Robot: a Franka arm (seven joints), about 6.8 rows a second.
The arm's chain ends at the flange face. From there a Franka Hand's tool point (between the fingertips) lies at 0.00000 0.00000 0.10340 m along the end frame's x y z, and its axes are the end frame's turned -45 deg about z.
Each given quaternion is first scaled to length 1.
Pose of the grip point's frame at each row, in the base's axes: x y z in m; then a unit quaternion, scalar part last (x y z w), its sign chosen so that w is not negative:
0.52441 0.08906 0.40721 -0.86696 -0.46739 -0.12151 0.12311
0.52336 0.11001 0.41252 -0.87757 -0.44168 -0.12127 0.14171
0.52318 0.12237 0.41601 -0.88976 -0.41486 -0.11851 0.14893
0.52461 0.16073 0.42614 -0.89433 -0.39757 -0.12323 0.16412
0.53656 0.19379 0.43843 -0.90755 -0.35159 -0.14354 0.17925
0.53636 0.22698 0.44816 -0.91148 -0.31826 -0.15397 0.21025
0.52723 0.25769 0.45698 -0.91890 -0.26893 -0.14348 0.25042
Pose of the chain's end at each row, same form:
0.51452 0.05524 0.50442 -0.97983 -0.10004 -0.06515 0.16024
0.51430 0.07322 0.50873 -0.97979 -0.07223 -0.05781 0.17733
0.51415 0.08480 0.51192 -0.98079 -0.04278 -0.05250 0.18294
0.51531 0.12025 0.52083 -0.97839 -0.02506 -0.05104 0.19878
0.52265 0.14971 0.53092 -0.97302 0.02248 -0.06402 0.22054
0.52118 0.17722 0.53752 -0.96389 0.05477 -0.06179 0.25317
0.51389 0.20212 0.54315 -0.95187 0.10319 -0.03673 0.28627

